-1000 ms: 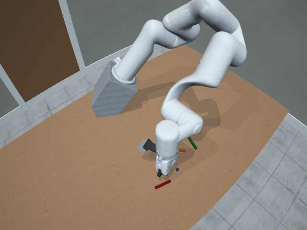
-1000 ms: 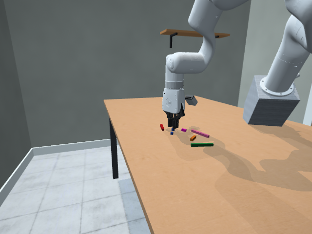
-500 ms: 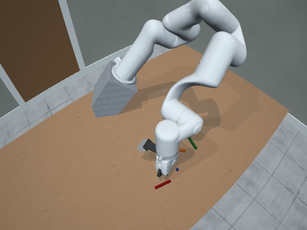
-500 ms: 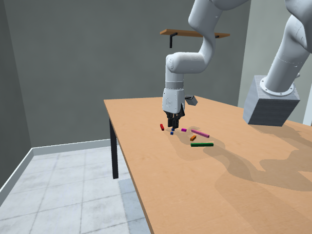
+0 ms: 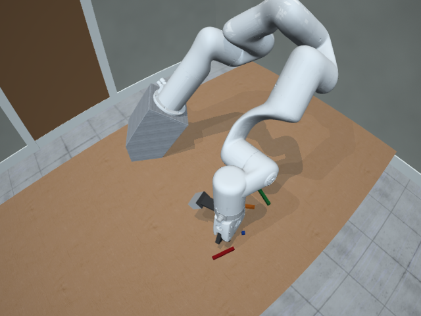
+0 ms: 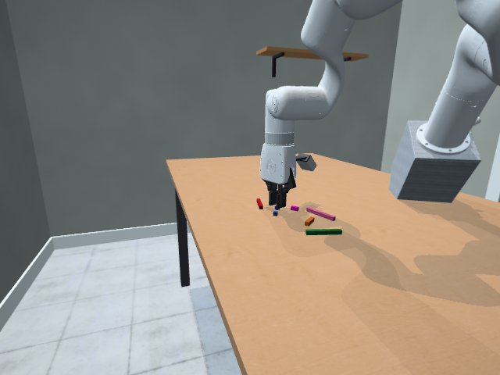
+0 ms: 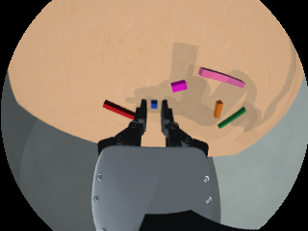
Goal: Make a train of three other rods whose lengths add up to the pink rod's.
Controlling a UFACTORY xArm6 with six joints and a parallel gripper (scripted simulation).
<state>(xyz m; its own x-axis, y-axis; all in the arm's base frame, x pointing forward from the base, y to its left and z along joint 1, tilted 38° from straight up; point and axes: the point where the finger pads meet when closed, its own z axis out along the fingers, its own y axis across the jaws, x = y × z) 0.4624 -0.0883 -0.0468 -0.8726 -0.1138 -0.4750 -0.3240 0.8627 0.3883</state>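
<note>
The magenta rod lies 40 mm behind my hand, 20 mm to the left of it and 30 mm below it. Round my hand: pink rod 90 mm behind, 80 mm to the left, 30 mm below; red rod 40 mm ahead, 50 mm to the right, 30 mm below; orange rod 40 mm behind, 120 mm to the left, 30 mm below.
</note>
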